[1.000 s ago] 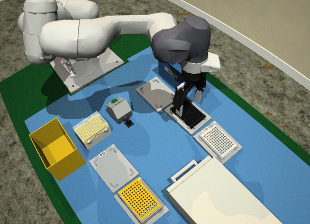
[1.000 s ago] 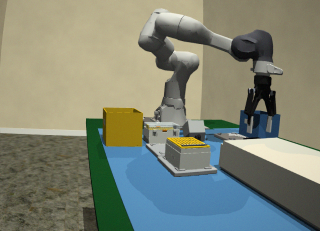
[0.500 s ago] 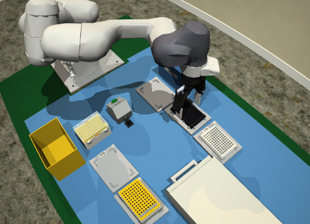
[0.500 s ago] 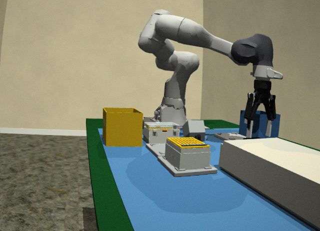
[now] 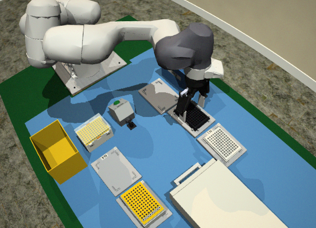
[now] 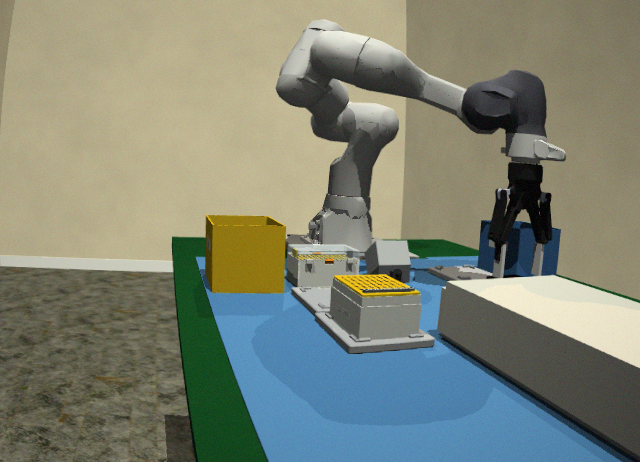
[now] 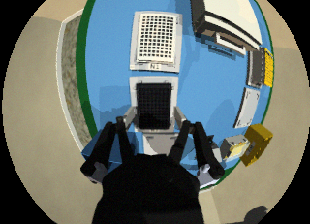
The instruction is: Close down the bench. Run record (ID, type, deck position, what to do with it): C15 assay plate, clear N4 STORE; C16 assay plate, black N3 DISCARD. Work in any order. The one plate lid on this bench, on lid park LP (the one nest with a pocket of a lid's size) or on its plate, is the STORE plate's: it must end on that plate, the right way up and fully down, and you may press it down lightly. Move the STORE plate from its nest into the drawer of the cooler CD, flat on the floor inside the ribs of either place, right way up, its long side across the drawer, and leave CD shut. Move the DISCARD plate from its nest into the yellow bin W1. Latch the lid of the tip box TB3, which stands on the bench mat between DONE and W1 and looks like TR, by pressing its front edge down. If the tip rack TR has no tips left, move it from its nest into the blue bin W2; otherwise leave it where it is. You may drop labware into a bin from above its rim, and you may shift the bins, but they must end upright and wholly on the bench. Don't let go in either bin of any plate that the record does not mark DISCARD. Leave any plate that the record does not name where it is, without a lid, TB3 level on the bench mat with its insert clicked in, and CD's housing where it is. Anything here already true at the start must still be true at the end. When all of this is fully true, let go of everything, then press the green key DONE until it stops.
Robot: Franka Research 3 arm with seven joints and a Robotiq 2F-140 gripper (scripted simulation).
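The black plate lies 40 mm below my hand. Also, from my hand: nest N3: 50 mm below; then white plate: 170 mm ahead, 40 mm to the right, 40 mm below; then lid park: 170 mm behind, 50 mm below, 10 mm to the left.
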